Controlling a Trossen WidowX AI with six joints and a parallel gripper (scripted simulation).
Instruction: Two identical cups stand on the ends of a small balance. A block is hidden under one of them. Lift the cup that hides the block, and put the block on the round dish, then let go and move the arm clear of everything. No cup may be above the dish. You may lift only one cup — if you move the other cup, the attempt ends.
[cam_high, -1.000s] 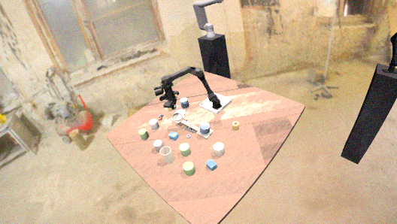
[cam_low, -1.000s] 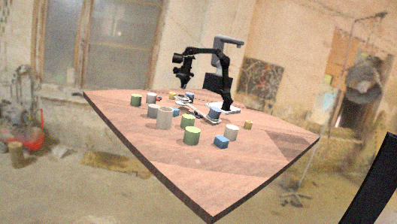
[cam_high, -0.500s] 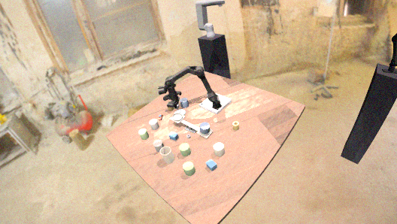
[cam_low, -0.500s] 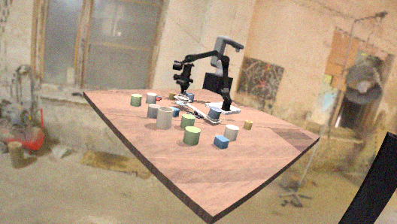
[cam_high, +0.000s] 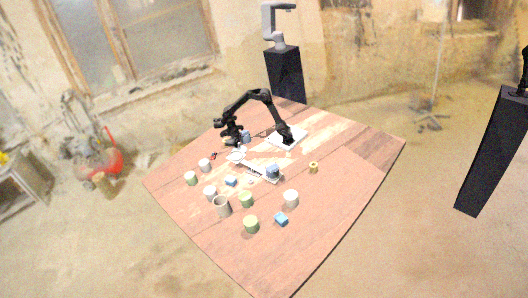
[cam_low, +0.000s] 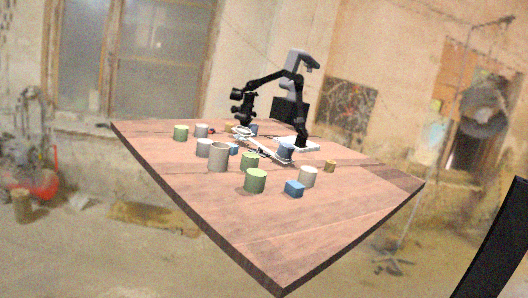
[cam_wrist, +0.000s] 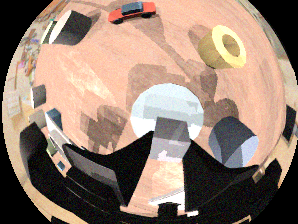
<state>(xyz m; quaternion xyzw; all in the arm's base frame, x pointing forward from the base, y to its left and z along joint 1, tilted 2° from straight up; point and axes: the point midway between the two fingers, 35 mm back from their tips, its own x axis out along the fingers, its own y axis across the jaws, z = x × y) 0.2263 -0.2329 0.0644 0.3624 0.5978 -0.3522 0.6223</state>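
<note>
Right now my gripper tip is 40 mm above the round dish. Round my gripper tip: grey block 10 mm above; balance beam 70 mm ahead, 230 mm to the left; red toy car 140 mm ahead, 100 mm to the right, 30 mm below.
</note>
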